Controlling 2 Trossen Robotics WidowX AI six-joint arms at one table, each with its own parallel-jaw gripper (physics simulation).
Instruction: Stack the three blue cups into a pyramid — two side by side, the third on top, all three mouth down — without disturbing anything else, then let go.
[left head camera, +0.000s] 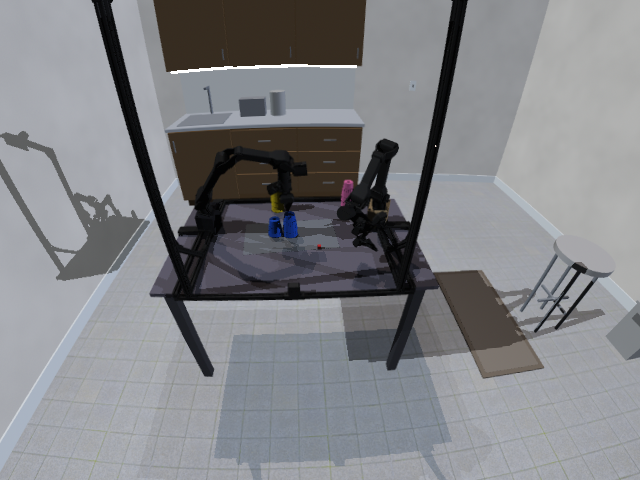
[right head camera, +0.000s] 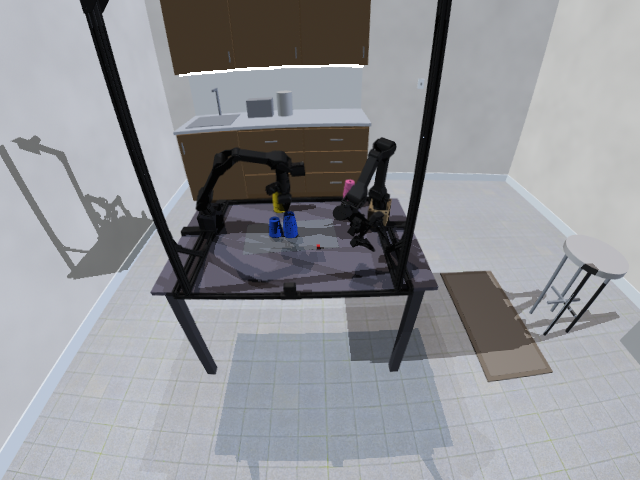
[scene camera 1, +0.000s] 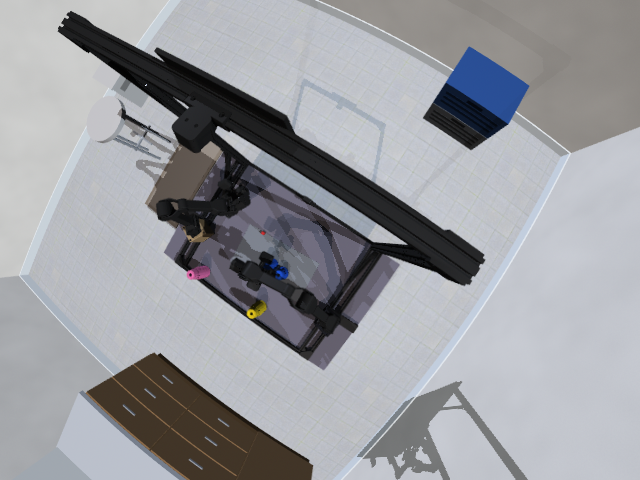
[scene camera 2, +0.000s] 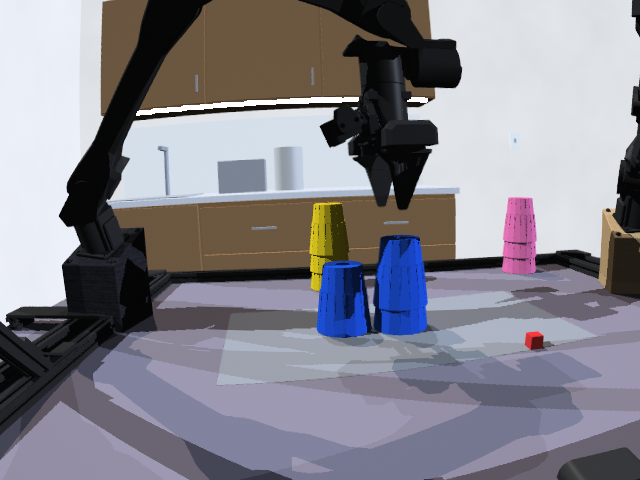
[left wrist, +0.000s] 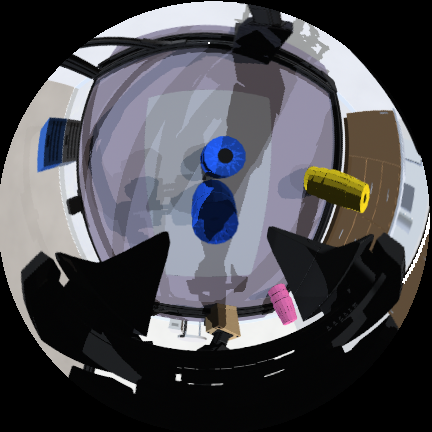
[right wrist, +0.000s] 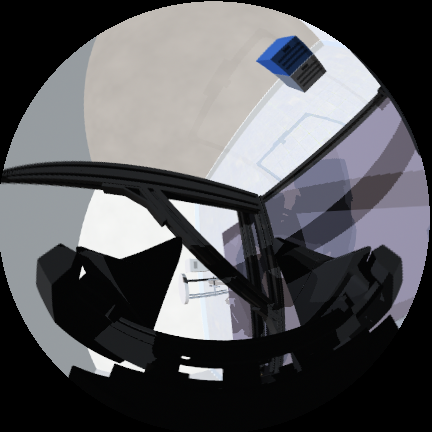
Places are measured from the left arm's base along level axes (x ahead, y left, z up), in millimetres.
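Pixels of known places: left gripper, between the fingertips: (left head camera: 286, 207) (right head camera: 286, 207) (scene camera 1: 265, 268) (scene camera 2: 391, 208) (left wrist: 219, 234); right gripper, between the fingertips: (left head camera: 383, 244) (right head camera: 380, 244) (scene camera 1: 235, 178) (right wrist: 228, 242); left arm's base, origin of its link: (left head camera: 206, 209) (right head camera: 208, 210) (scene camera 1: 327, 323) (scene camera 2: 103, 245); right arm's base, origin of its link: (left head camera: 379, 205) (right head camera: 379, 204) (scene camera 1: 193, 230) (scene camera 2: 634, 222) (left wrist: 222, 334).
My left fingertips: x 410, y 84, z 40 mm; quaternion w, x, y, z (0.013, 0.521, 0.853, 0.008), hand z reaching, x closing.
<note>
Ahead of a thing's pixels: the offset from my left fingertips to its middle. Level surfaces: height alone.
One blue cup @(dx -60, dy -21, dz -115 mm) (left head camera: 274, 227) (right head camera: 275, 227) (scene camera 2: 342, 299) stands mouth down on the pale mat @(dz -157 mm) (scene camera 2: 258, 361). Close beside it, to the right in scene camera 2, is a taller blue stack @(dx +13, dy -1, dz -83 mm) (left head camera: 290, 225) (scene camera 2: 401, 284) (left wrist: 215, 212): two cups, mouth down, one nested over the other, its seam low down. The lone cup (left wrist: 236, 157) is above the stack in the left wrist view. My left gripper (scene camera 2: 392, 205) (left wrist: 219, 234) is open and empty, pointing down a little above the tall stack. My right gripper (left head camera: 366, 245) (right wrist: 228, 242) is open, away from the cups at the table's right.
A yellow cup stack @(dx -146, dy +200, dz -51 mm) (scene camera 2: 328, 232) (left wrist: 335, 189) (scene camera 1: 256, 309) stands behind the blue cups. A pink cup stack @(dx +217, dy +379, dz -51 mm) (scene camera 2: 519, 235) (left head camera: 347, 192) (scene camera 1: 198, 272) stands at the back right. A small red cube @(dx +181, dy -62, dz -150 mm) (scene camera 2: 534, 340) (left head camera: 318, 246) lies right of the blue cups. Black frame posts rise at the table's edges.
</note>
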